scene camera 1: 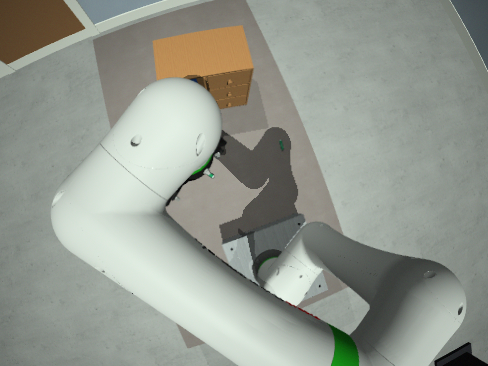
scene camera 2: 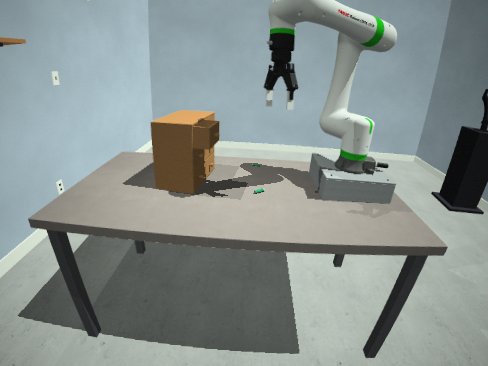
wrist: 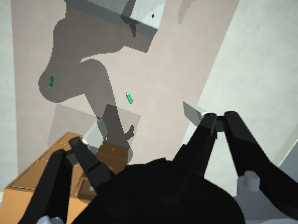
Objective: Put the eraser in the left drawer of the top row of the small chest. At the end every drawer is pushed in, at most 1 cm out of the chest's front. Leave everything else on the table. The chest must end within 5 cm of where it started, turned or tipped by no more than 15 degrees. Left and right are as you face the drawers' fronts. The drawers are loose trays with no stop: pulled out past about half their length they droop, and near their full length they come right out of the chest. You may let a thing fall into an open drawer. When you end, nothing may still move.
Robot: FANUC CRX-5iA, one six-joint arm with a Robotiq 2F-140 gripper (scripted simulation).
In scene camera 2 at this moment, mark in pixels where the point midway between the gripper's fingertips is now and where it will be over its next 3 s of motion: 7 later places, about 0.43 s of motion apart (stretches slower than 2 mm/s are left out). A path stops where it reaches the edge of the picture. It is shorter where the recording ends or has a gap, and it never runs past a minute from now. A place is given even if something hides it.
The gripper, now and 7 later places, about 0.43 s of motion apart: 278,107; 268,114; 255,126; 247,132; 245,132; 242,132; 235,134; 229,135
